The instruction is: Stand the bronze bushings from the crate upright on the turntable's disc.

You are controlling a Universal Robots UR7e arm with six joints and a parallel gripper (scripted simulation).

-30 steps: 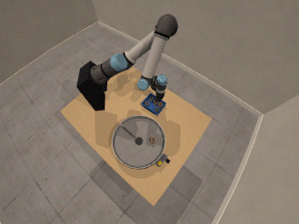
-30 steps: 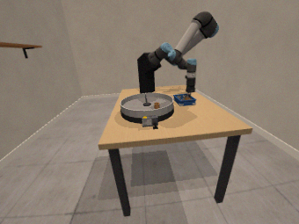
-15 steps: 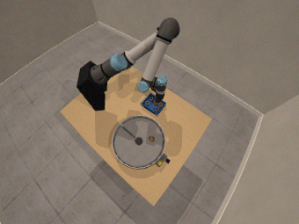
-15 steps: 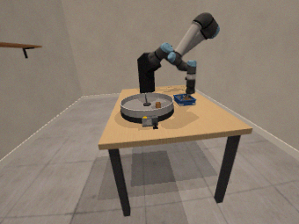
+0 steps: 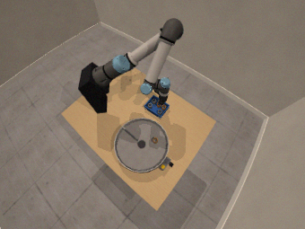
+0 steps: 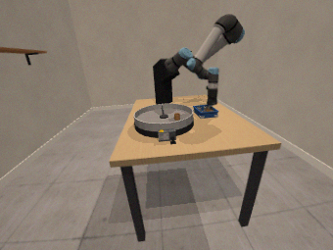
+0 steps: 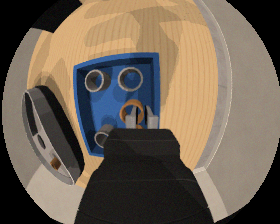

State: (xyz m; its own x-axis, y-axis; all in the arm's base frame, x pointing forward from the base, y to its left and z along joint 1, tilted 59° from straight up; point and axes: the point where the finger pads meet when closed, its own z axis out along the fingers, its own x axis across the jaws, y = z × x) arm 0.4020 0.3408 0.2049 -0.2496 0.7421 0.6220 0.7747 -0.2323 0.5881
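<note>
My gripper is now 1 cm short of the blue crate, 4 cm to the left of it and 2 cm above it. Round my hand: grey turntable disc: 24 cm ahead, 34 cm to the right, 1 cm above.
</note>
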